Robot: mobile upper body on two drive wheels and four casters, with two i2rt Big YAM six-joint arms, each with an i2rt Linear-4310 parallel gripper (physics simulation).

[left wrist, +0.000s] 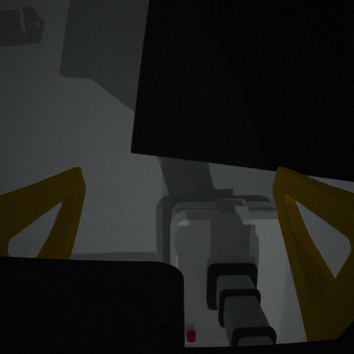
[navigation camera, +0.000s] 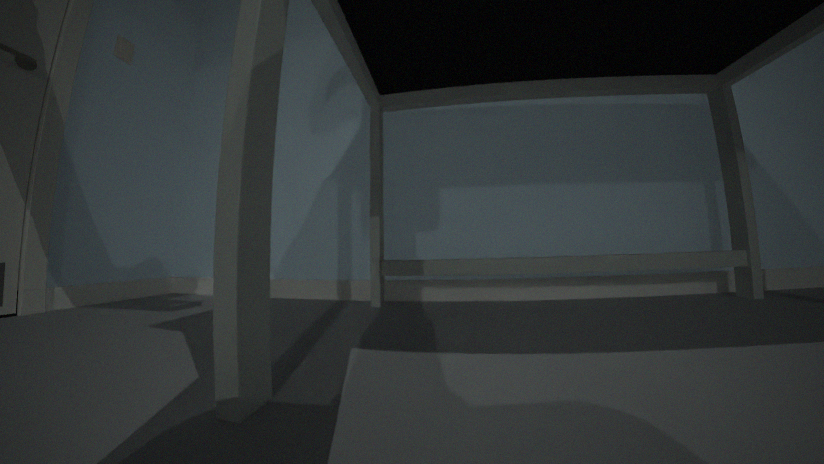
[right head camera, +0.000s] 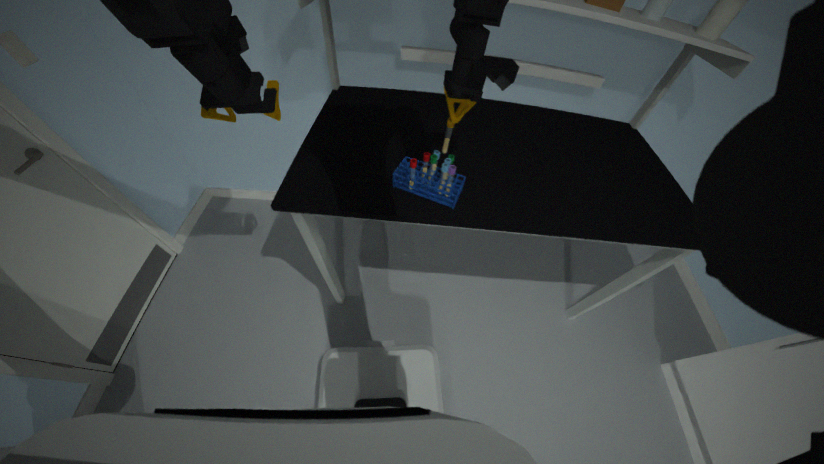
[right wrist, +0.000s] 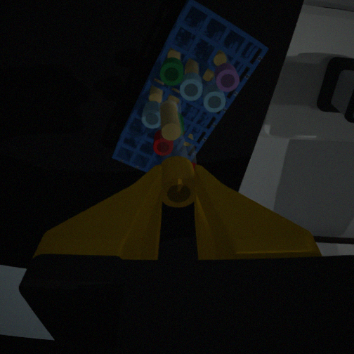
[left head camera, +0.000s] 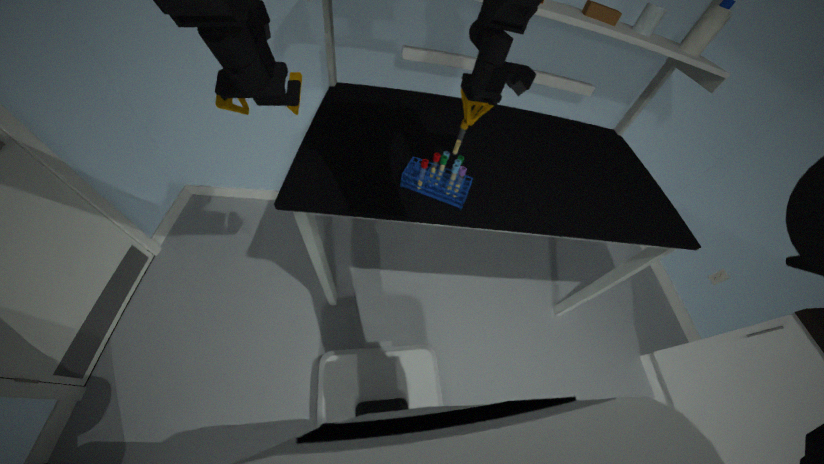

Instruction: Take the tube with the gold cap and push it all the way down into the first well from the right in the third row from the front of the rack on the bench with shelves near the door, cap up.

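Places are measured from the left arm's base along level axes (x ahead, y right, z down), in metres.
Pixels of known places: left gripper, fingertip midpoint: (right head camera: 257, 118) (left head camera: 272, 111); right gripper, fingertip midpoint: (right head camera: 454, 120) (left head camera: 468, 123).
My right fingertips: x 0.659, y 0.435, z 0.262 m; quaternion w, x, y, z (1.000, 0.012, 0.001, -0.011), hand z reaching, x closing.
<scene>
For each thing: its middle in the pictures, then the offset to it from my right fingertips. "*": a spot on its surface instead. Level surfaces: height alone.
- gold-capped tube, body centre: (right head camera: 447, 137) (left head camera: 459, 138) dx +0.004, dy -0.007, dz +0.050 m
- blue rack, body centre: (right head camera: 428, 181) (left head camera: 436, 182) dx -0.004, dy -0.039, dz +0.205 m
- black bench, its level: dz +0.234 m
- wall shelf, surface spot: (right head camera: 645, 25) * dx +0.258, dy +0.596, dz -0.220 m
- brown box, surface spot: (left head camera: 601, 12) * dx +0.388, dy +0.511, dz -0.247 m
- white door, surface spot: (left head camera: 51, 230) * dx +0.102, dy -1.655, dz +0.579 m
- white cabinet, surface spot: (right head camera: 761, 391) * dx -0.748, dy +1.416, dz +0.641 m
My right gripper (left head camera: 464, 125) (right head camera: 451, 122) (right wrist: 177, 175) is shut on the gold-capped tube (left head camera: 457, 144) (right head camera: 446, 142) (right wrist: 170, 122). The tube hangs cap up, its lower end above and just behind the blue rack in the head views. The blue rack (left head camera: 432, 193) (right head camera: 424, 194) (right wrist: 264, 50) stands on the black bench (left head camera: 547, 172) (right head camera: 536, 172) and holds several tubes with red, green, light blue and purple caps. In the right wrist view the held tube hides some wells. My left gripper (left head camera: 265, 108) (right head camera: 247, 115) (left wrist: 178, 177) is open and empty, left of the bench.
A wall shelf (left head camera: 628, 39) (right head camera: 645, 25) with a brown box (left head camera: 601, 12) and cylinders is at the upper right. A white door (left head camera: 51, 230) (right head camera: 69, 230) stands at the left. A white cabinet (left head camera: 743, 368) (right head camera: 761, 391) is at the lower right. Bench legs (navigation camera: 245, 230) show in the navigation view.
</scene>
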